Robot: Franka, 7 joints.
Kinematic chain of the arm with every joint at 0, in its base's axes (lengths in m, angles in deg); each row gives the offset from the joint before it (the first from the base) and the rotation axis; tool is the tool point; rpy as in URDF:
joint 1: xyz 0 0 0.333 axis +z
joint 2: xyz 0 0 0 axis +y
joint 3: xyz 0 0 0.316 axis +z
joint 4: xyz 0.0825 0 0 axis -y
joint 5: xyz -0.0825 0 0.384 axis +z
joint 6: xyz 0 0 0 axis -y
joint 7: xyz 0.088 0 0 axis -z
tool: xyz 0 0 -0.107 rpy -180 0 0
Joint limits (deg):
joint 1: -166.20..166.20
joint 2: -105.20..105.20
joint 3: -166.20..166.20
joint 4: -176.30..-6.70
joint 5: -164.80..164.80
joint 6: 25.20..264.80
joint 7: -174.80..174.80
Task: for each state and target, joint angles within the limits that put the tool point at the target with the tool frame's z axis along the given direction. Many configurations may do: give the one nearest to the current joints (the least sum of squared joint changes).
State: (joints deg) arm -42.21 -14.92 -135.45 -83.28 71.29 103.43 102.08
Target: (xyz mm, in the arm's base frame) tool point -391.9 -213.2 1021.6 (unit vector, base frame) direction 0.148 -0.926 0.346
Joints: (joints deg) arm -32.72 -2.93 -123.37 -51.93 96.48 112.03 102.08
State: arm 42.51 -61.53 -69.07 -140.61 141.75 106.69 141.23
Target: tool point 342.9 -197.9 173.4 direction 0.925 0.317 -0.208
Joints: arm 64.67 -43.82 -107.14 -149.35 107.52 145.55 141.23
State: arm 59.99 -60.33 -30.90 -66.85 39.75 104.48 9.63
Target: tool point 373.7 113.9 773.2 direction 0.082 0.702 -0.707
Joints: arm 55.98 -34.57 -29.39 -104.73 20.22 100.49 9.63
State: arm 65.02 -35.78 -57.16 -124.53 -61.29 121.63 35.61
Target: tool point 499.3 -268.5 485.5 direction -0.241 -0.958 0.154
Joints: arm 48.70 10.60 -70.08 -117.07 -92.63 96.43 35.61
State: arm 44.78 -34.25 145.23 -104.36 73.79 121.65 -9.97
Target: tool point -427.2 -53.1 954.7 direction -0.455 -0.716 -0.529
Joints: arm 37.69 5.31 144.43 -56.15 41.96 91.71 -9.97
